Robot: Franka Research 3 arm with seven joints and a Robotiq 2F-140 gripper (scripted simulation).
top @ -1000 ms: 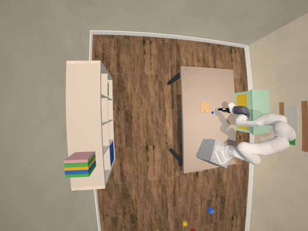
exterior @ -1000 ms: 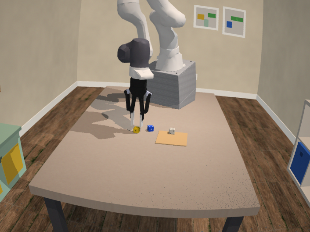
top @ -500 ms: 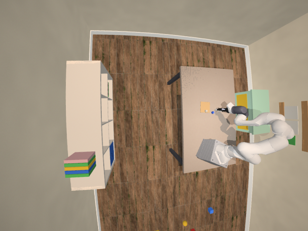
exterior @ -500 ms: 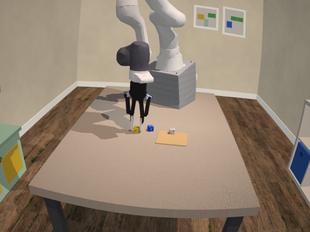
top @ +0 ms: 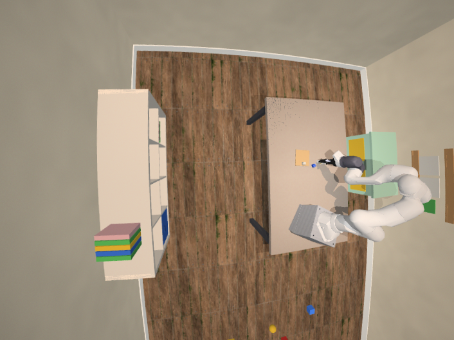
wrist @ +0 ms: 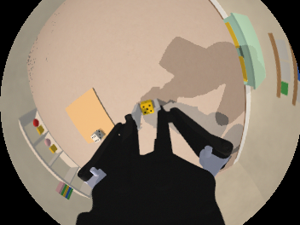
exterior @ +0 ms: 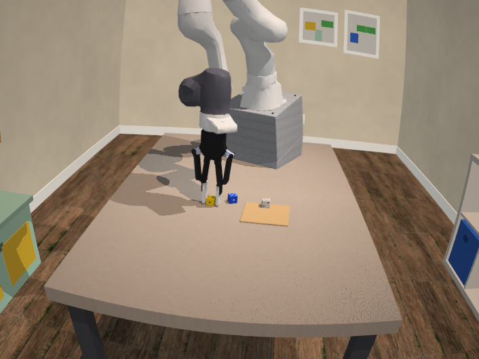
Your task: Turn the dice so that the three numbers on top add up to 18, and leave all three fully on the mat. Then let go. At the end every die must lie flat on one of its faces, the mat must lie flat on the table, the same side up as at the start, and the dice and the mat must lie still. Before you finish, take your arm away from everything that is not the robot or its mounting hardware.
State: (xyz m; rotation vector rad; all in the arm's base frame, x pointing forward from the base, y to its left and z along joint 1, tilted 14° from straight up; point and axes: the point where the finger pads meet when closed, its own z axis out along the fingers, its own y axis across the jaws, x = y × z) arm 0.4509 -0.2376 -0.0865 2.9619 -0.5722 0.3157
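Now: the yellow die 2 cm below my hand. From my hand the other things lie so: blue die: 7 cm to the left, 2 cm below, 2 cm behind; then white die: 17 cm to the left, 3 cm ahead, 2 cm below; then mat: 16 cm to the left, 7 cm ahead, 4 cm below.
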